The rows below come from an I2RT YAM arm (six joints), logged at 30 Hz.
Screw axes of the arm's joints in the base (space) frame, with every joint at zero. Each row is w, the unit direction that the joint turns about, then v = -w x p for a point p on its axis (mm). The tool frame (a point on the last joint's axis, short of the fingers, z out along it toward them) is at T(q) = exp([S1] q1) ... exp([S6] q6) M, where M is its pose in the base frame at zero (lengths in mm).
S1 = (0, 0, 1, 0, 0, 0)
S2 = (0, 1, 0, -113.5, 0, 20)
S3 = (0, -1, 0, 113.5, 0, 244)
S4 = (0, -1, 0, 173.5, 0, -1)
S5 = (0, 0, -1, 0, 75, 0)
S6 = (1, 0, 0, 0, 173.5, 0)
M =
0 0 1 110.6
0 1 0 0
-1 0 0 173.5
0 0 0 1
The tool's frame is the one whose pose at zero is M.
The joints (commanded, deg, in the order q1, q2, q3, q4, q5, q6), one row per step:
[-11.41 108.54 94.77 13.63 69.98 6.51]
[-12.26 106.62 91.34 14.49 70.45 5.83]
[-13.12 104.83 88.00 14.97 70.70 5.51]
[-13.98 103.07 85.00 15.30 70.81 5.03]
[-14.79 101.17 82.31 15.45 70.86 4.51]
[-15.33 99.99 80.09 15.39 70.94 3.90]
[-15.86 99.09 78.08 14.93 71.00 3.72]
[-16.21 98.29 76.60 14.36 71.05 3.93]
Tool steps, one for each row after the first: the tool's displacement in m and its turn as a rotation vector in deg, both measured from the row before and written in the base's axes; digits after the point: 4 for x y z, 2 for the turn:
[-0.0105 -0.0045 -0.0049 0.04 1.31 -1.32]
[-0.0101 -0.0044 -0.0062 0.19 1.36 -1.11]
[-0.0101 -0.0041 -0.0049 0.16 1.36 -0.96]
[-0.0106 -0.0033 -0.0026 0.11 1.14 -0.85]
[-0.0071 -0.0021 -0.0052 0.24 1.67 -0.61]
[-0.0060 -0.0022 -0.0065 0.41 1.69 -0.58]
[-0.0050 -0.0011 -0.0043 0.35 0.99 -0.41]

